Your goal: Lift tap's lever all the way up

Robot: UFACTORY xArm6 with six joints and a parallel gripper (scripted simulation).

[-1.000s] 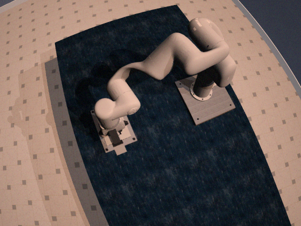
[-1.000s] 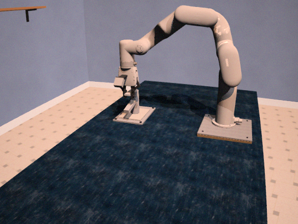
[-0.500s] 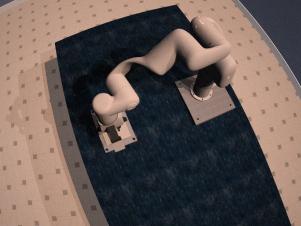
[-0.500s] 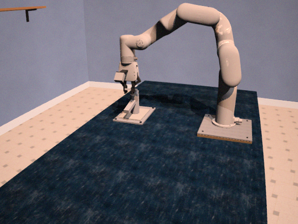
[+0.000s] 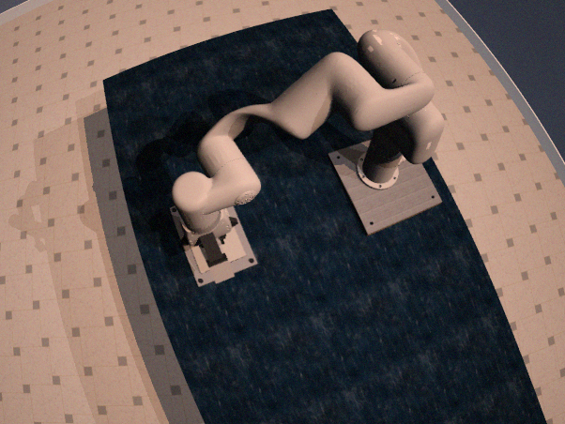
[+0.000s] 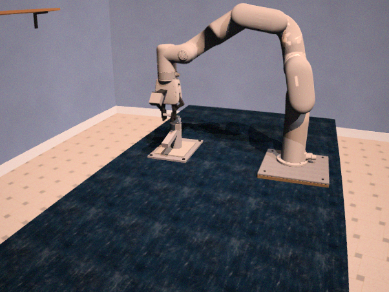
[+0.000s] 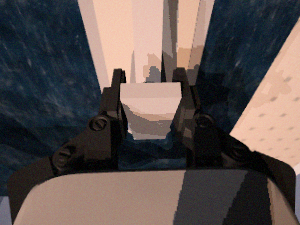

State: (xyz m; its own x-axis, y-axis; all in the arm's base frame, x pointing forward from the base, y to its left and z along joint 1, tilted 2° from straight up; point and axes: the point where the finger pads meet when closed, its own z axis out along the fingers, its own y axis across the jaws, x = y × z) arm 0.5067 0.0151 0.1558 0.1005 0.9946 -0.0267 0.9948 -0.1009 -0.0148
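Right now the pale lever is 50 mm to the right of my hand and 20 mm below it.
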